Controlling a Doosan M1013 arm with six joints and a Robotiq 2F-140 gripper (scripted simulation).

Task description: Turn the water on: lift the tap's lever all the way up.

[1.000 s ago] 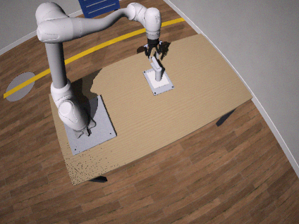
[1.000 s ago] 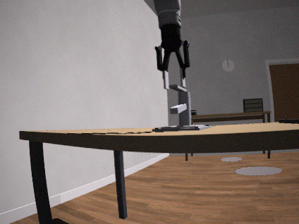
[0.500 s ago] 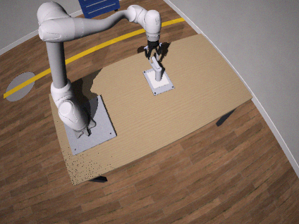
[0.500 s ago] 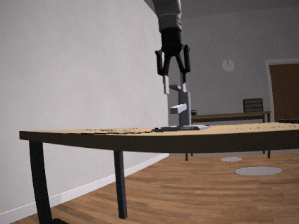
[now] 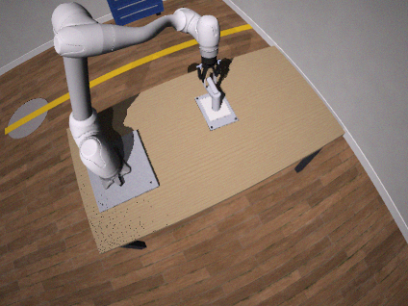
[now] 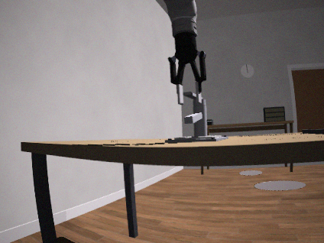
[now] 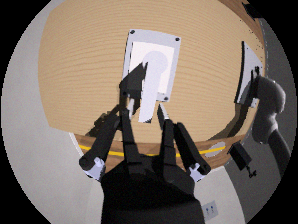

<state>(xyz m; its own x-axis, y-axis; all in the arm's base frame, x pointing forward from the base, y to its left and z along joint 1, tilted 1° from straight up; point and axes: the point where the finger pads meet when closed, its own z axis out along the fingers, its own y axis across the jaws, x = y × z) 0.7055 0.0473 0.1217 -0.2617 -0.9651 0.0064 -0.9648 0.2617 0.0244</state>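
My hand is 40 mm to the left of the lever and 10 mm past it.
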